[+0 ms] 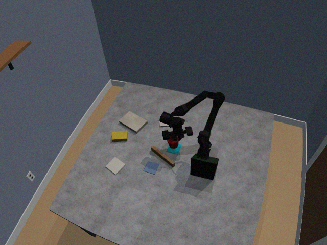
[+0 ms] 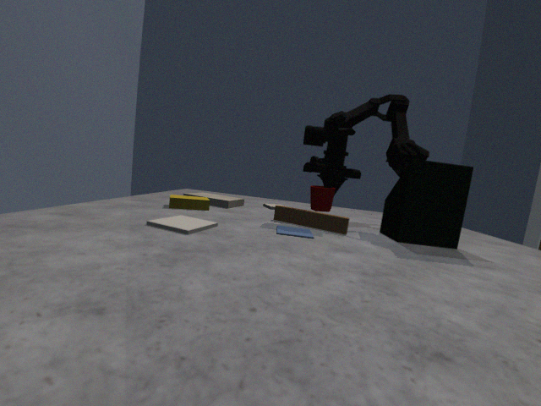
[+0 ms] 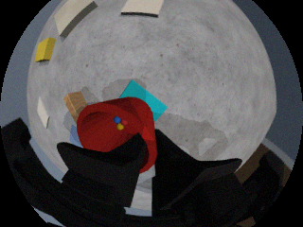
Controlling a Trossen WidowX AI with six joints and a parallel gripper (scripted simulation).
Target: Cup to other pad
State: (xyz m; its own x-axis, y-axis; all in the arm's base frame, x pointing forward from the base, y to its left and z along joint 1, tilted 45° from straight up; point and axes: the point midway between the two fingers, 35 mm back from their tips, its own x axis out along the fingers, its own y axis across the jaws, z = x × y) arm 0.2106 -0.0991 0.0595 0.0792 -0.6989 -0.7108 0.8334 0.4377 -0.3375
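The cyan pad lies 2 cm ahead of my gripper tip, 2 cm to the left of it and 8 cm below it. From my gripper tip the other things lie so: beige slab: 39 cm ahead, 8 cm to the right, 6 cm below; wooden bar: 6 cm ahead, 11 cm to the left, 6 cm below; cup: 3 cm ahead, 2 cm to the left.
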